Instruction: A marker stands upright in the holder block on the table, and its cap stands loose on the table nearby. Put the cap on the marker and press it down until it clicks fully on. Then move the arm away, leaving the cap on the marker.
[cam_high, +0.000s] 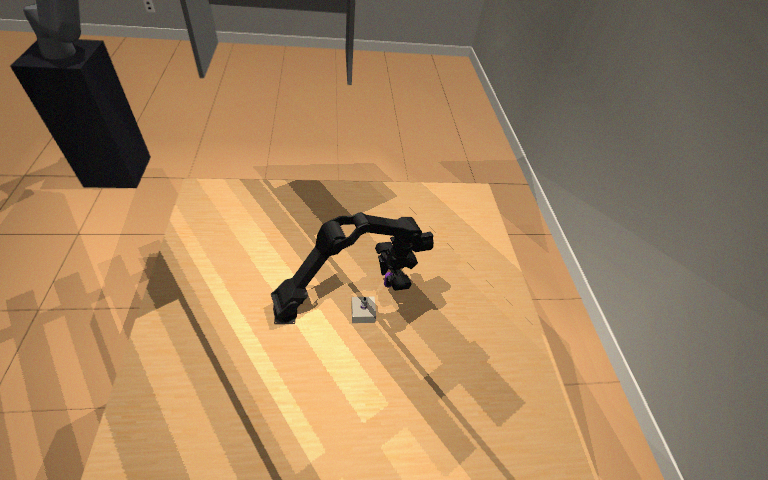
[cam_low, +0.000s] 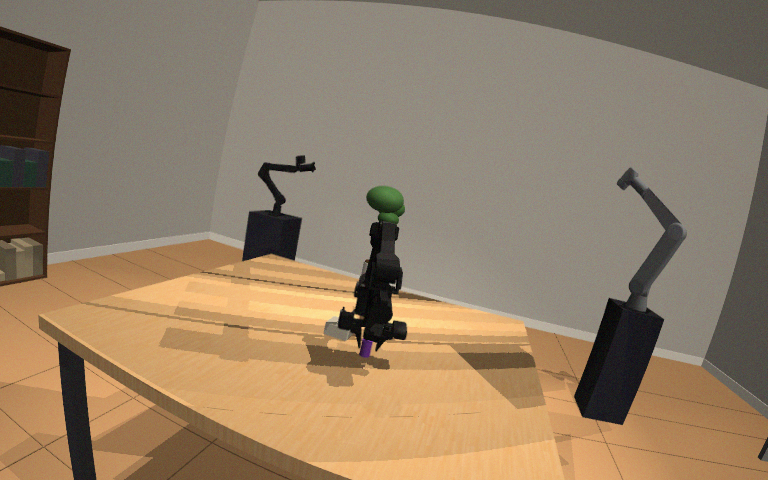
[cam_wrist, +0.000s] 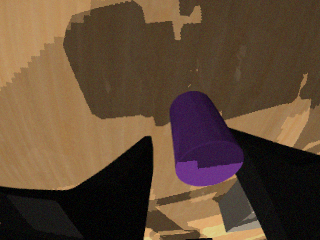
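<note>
My gripper tip is now 80 mm past the pale holder block and 120 mm to the left of it. Also, from my gripper tip: purple cap 10 mm ahead, 10 mm above.
</note>
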